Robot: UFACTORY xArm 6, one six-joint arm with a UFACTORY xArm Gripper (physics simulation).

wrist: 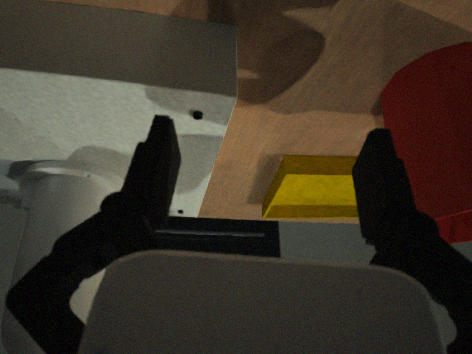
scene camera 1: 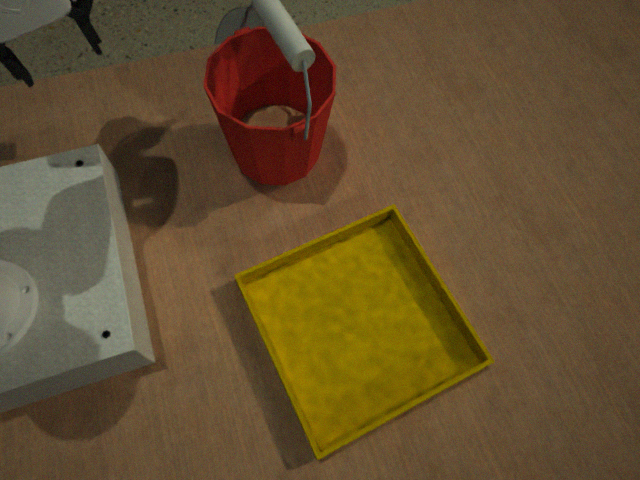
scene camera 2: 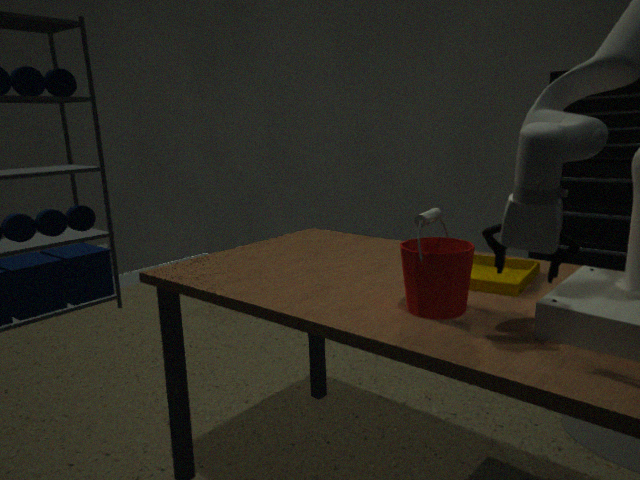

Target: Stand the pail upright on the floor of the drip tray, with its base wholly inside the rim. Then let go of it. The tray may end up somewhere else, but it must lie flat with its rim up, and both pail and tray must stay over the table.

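Note:
The red pail stands upright on the table, apart from the tray, its white handle grip raised above the rim. The yellow drip tray lies flat with its rim up, and no pail is in it. My gripper is open and empty. It hangs above the table, beside the pail on the robot base's side, with its fingers pointing down in the second scene view.
The pale robot base stands on the wooden table near the pail and tray. The table edge runs close behind the pail in the first scene view. A shelf rack stands away from the table.

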